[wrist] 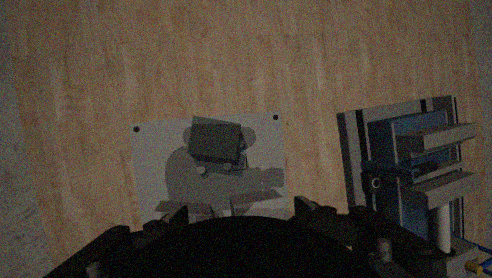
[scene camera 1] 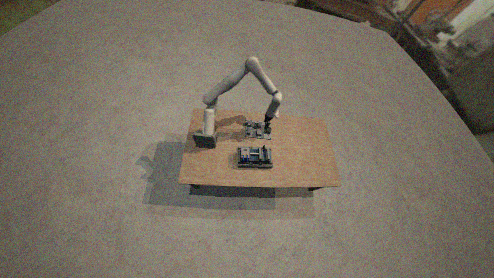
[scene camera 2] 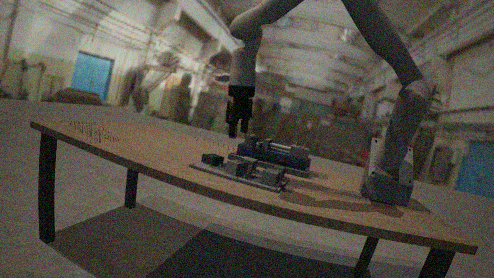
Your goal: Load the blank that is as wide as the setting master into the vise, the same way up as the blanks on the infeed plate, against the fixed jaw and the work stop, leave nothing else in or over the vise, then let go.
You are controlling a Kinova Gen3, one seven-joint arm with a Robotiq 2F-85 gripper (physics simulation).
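Frame: origin at the arm's base, x ahead, y left, z up, level; millimetres.
Where they show: gripper, fingertip midpoint: (wrist: pixel 241 213) (scene camera 1: pixel 264 125) (scene camera 2: pixel 238 135); arm's base, link origin: (scene camera 1: pixel 208 133) (scene camera 2: pixel 386 160).
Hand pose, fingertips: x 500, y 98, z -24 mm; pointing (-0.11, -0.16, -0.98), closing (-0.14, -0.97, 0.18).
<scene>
Things, the pixels of their top centre, and the offset from my fingertips. "pt": a spot on its surface instead. Level surfaces: height alone.
- infeed plate, surface spot: (wrist: pixel 150 150) pt dx +62, dy +81, dz -100 mm
- darker block, top centre: (wrist: pixel 214 138) (scene camera 2: pixel 213 155) dx +60, dy +4, dz -75 mm
- blue vise, top centre: (wrist: pixel 462 214) (scene camera 2: pixel 276 140) (scene camera 1: pixel 256 153) dx -98, dy -268, dz -9 mm
- wooden table, surface height: dz -108 mm
My gripper (scene camera 1: pixel 268 131) (scene camera 2: pixel 238 133) (wrist: pixel 241 213) is open and empty, above the infeed plate (scene camera 2: pixel 220 175) (wrist: pixel 150 150). A darker block (scene camera 2: pixel 213 159) (wrist: pixel 215 140), perhaps the setting master, sits at the plate's far end in the wrist view, ahead of the fingers. Grey blanks (scene camera 2: pixel 272 175) (wrist: pixel 255 197) stand on the plate; the hand partly hides them in the wrist view, and I cannot compare widths. The blue vise (scene camera 1: pixel 255 157) (scene camera 2: pixel 300 162) (wrist: pixel 381 140) stands beside the plate. No block shows between its two light jaws; a dark arm, perhaps the work stop, reaches toward the gap.
The wooden table (scene camera 1: pixel 305 155) (scene camera 2: pixel 150 150) (wrist: pixel 225 60) carries the plate, the vise and the arm's base (scene camera 1: pixel 205 140) (scene camera 2: pixel 387 187). A rod runs from the nearer jaw in the wrist view. Blue and yellow fittings show at that view's lower right corner.
</scene>
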